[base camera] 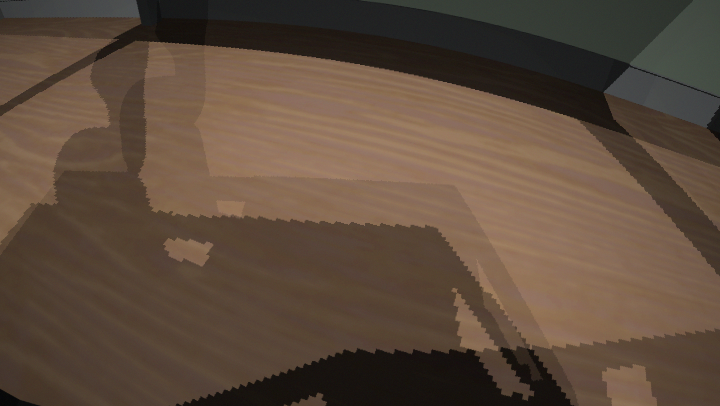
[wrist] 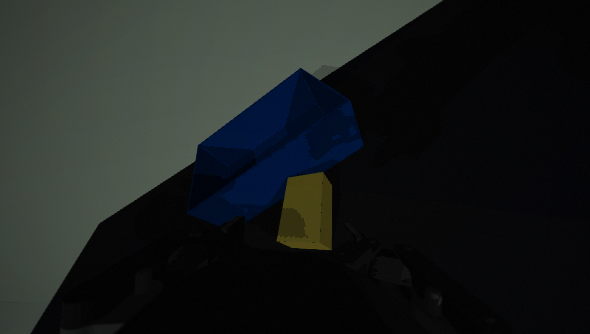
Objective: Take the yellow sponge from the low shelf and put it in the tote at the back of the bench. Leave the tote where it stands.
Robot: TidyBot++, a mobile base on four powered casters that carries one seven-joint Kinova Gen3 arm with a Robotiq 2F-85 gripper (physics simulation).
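Frame: origin at the arm's base, x ahead, y left, z up, level; millimetres.
Seen in the pictures: gripper, fingertip midpoint: (wrist: 292, 230).
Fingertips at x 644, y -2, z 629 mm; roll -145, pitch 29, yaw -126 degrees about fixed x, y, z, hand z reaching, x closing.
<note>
Offsets run from my fingertips to a thing's top centre. Level surfaces: height alone.
In the wrist view a yellow sponge {dx +61, dy -11, dz -67 mm} (wrist: 306, 203) lies on a dark, dimly lit surface {dz -112 mm} (wrist: 431, 144). It sits right in front of a blue open-top tote {dx +224, dy -30, dz -12 mm} (wrist: 286, 163), close to or touching the tote's near wall. The whole view is tilted. My gripper (wrist: 292, 230) is open and empty. Its dark fingers are faint at the bottom of the view, one on each side of the sponge's near end. I cannot tell if they touch the sponge. The base camera shows none of these things.
The base camera shows a wooden floor {dz -1026 mm} (base camera: 391, 139) with the robot's shadow (base camera: 224, 307) across it. A dark baseboard and a grey-green wall (base camera: 559, 22) run along the back. In the wrist view a plain grey-green wall (wrist: 177, 72) stands behind the dark surface.
</note>
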